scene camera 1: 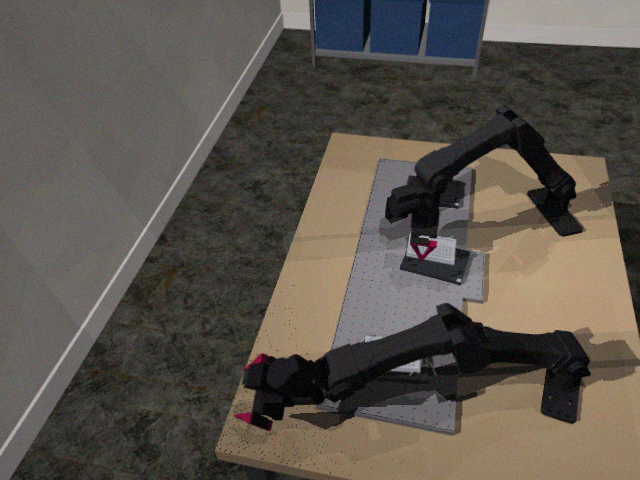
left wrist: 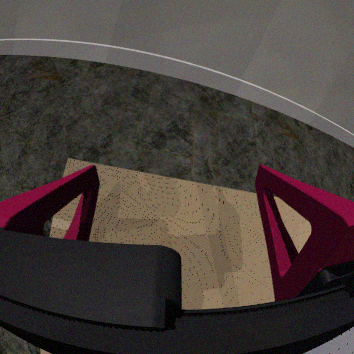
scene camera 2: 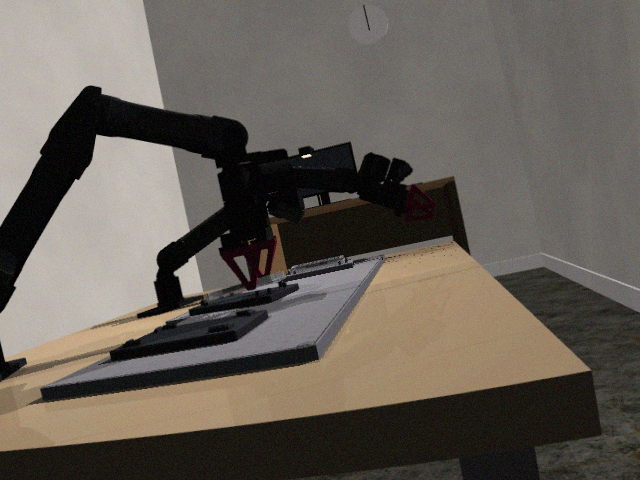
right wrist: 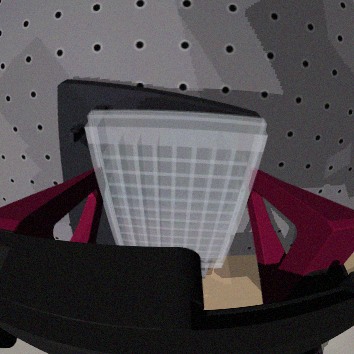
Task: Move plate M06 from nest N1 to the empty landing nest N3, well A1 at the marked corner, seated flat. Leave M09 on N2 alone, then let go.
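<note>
My right gripper [scene camera 1: 423, 251] [scene camera 2: 249, 271] [right wrist: 174, 175] is shut on plate M06 [scene camera 1: 445, 250] [right wrist: 175, 147], a clear white gridded well plate. It holds the plate low over the black middle nest [scene camera 1: 434, 272] [scene camera 2: 242, 298] [right wrist: 70, 105]. I cannot tell whether the plate touches the nest. Plate M09 [scene camera 1: 410, 367] lies on its nest under my left arm, mostly hidden. My left gripper [scene camera 1: 248, 390] [scene camera 2: 420, 202] [left wrist: 176, 173] is open and empty, out over the table's front left corner, far from the plates.
The nests sit on a grey perforated board [scene camera 1: 385, 295] [scene camera 2: 309, 319] [right wrist: 211, 42] on the wooden table [scene camera 1: 309, 267] [scene camera 2: 442, 324]. An empty black nest [scene camera 2: 190, 333] lies beyond the right gripper. A blue shelf unit [scene camera 1: 312, 33] stands on the floor behind.
</note>
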